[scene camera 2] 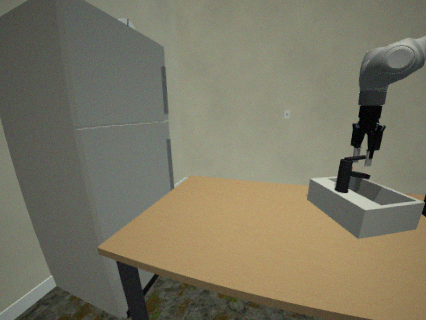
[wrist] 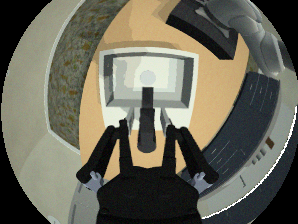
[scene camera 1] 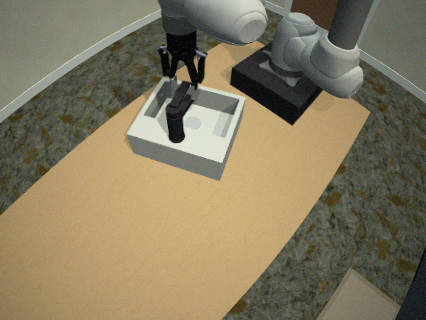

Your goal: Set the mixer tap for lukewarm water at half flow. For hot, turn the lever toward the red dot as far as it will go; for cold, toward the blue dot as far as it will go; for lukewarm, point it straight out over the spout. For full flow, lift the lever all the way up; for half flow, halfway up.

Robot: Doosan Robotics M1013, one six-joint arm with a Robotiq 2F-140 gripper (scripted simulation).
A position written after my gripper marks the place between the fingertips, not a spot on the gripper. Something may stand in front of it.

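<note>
Scene camera 1 shows my gripper (scene camera 1: 184, 94). In scene camera 2 I see the gripper (scene camera 2: 361, 164). The wrist view gives my gripper (wrist: 147, 113), a black mixer tap (wrist: 147, 92) and a white basin (wrist: 123, 72).
</note>
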